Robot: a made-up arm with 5 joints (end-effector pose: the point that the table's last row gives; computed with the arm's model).
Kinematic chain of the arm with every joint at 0, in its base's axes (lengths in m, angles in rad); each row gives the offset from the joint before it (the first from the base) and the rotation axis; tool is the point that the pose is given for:
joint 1: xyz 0 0 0.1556 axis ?
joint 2: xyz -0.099 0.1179 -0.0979 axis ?
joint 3: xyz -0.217 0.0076 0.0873 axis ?
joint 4: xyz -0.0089 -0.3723 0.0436 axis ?
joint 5: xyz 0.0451 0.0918 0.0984 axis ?
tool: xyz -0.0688 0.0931 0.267
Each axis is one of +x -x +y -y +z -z.
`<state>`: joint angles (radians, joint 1 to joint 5).
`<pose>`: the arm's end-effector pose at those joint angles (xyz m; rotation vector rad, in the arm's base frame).
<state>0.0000 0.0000 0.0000 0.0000 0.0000</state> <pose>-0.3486 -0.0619 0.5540 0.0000 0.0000 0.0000</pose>
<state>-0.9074 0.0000 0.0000 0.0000 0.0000</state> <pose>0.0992 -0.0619 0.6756 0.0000 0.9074 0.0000</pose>
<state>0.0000 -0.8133 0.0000 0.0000 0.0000</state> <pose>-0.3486 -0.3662 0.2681 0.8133 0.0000 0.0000</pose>
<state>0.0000 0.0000 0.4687 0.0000 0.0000</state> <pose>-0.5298 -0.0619 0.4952 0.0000 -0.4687 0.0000</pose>
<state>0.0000 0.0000 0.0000 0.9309 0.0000</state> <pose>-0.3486 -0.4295 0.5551 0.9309 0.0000 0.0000</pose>
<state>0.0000 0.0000 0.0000 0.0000 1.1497</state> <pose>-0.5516 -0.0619 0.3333 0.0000 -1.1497 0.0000</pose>
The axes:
joint 1: -y
joint 2: -x
joint 3: -y
joint 4: +x
joint 5: -y

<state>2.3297 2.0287 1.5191 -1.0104 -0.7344</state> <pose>0.4274 0.3358 0.0419 0.9176 1.1272 1.7941</pose>
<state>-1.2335 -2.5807 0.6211 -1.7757 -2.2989</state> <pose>-0.4265 0.4052 0.0172 -1.1673 -2.1475 0.0695</pose>
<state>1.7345 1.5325 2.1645 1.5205 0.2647</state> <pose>-0.5062 -0.0414 -0.3976 -1.6410 -1.1499 1.8040</pose>
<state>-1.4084 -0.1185 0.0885 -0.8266 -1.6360</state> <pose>0.0074 -0.0251 0.1678 -1.0195 2.7857 -0.1770</pose>
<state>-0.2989 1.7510 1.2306 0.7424 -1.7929</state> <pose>-0.3915 0.6280 0.3963 -1.5872 1.2639 0.3201</pose>
